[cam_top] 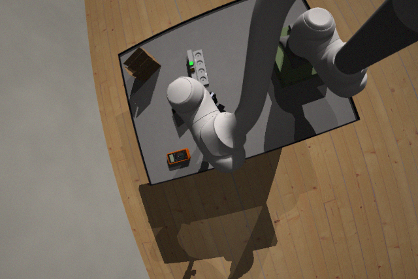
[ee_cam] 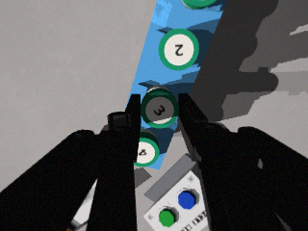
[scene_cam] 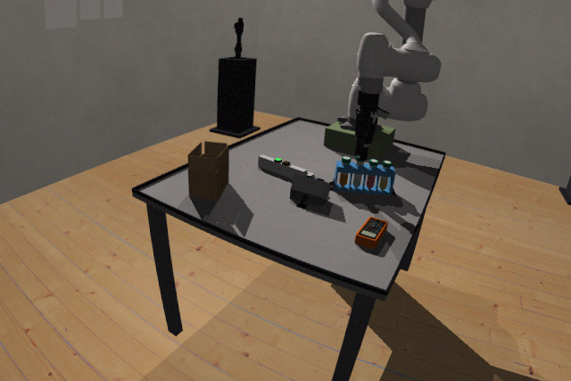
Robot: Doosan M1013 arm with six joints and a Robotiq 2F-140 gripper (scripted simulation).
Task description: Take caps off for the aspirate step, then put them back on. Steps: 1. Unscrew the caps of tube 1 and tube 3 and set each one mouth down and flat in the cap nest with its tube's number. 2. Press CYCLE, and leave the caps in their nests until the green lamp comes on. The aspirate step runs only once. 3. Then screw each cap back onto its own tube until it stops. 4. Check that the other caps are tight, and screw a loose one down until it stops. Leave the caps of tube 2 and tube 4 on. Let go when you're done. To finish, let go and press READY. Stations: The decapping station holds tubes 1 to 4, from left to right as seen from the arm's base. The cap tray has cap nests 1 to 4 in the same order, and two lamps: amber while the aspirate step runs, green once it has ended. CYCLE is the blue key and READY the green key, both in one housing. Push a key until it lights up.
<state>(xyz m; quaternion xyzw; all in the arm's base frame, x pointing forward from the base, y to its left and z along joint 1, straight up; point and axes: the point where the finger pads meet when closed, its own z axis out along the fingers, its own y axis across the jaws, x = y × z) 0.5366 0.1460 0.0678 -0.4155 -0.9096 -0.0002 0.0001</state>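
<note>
Now: the cap 2 5 cm to the left of my hand, 4 cm below it and 2 cm behind it. The rest, counted from my hand: green key: 14 cm to the right, 14 cm ahead, 9 cm below; cap 1: 10 cm to the left, 4 cm below, 4 cm behind; blue key: 14 cm ahead, 10 cm to the right, 9 cm below.
</note>
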